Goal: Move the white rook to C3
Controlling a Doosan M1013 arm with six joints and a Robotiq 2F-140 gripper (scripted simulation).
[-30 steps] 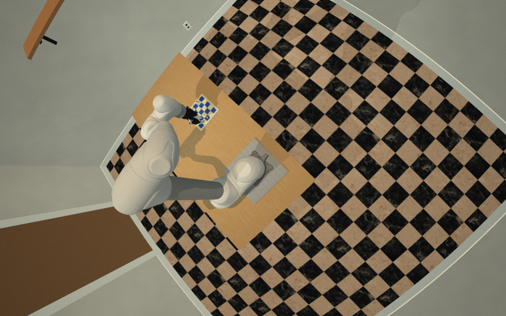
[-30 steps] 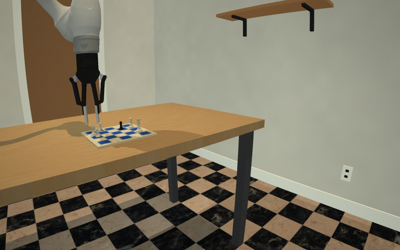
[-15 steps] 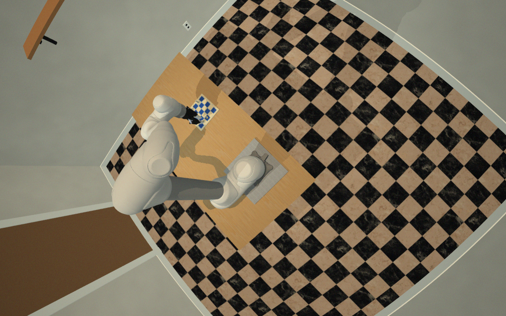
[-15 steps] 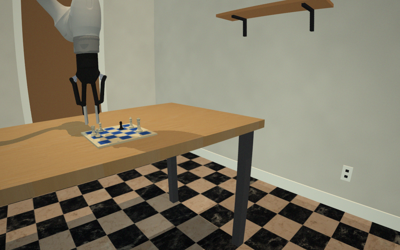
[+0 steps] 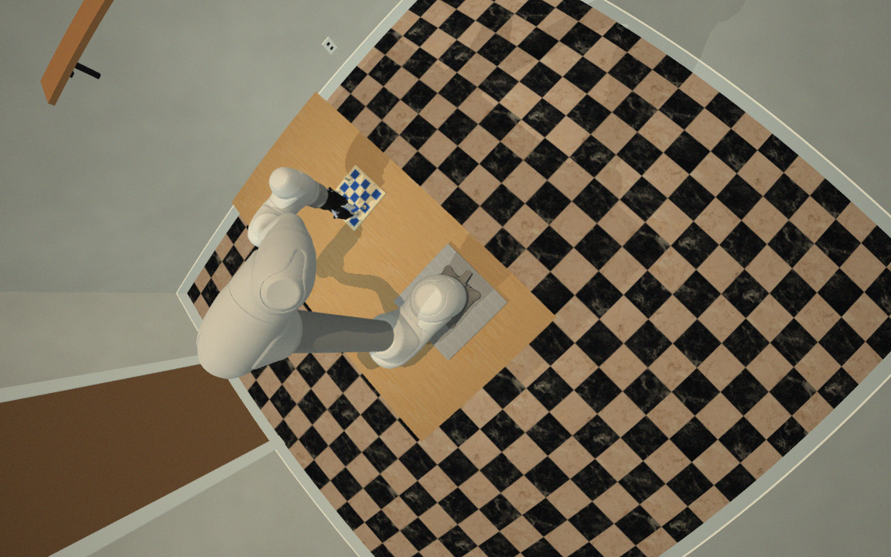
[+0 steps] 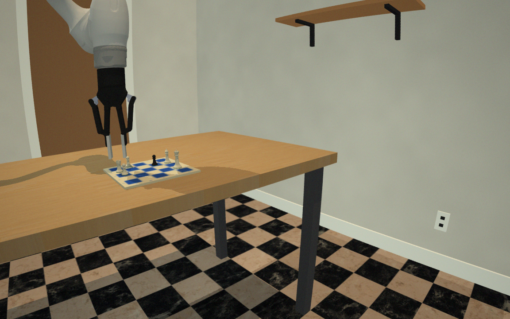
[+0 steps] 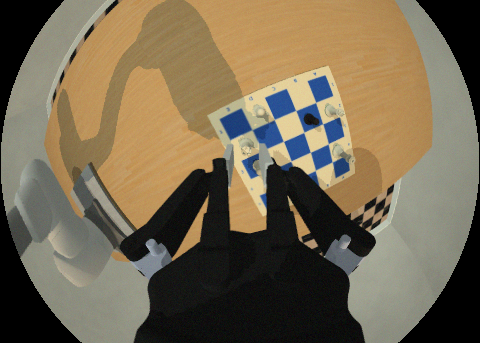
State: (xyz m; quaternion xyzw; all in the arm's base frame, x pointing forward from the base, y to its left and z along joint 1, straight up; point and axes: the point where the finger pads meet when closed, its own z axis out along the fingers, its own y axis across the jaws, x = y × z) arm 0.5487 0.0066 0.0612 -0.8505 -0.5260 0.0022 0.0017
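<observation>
My hand is 6 cm above the white rook. Also, from my hand: chessboard (7 cm ahead, 4 cm to the right, 8 cm below); then black pawn (11 cm ahead, 1 cm to the right, 6 cm below); then tall white piece (15 cm ahead, 9 cm to the right, 5 cm below).
</observation>
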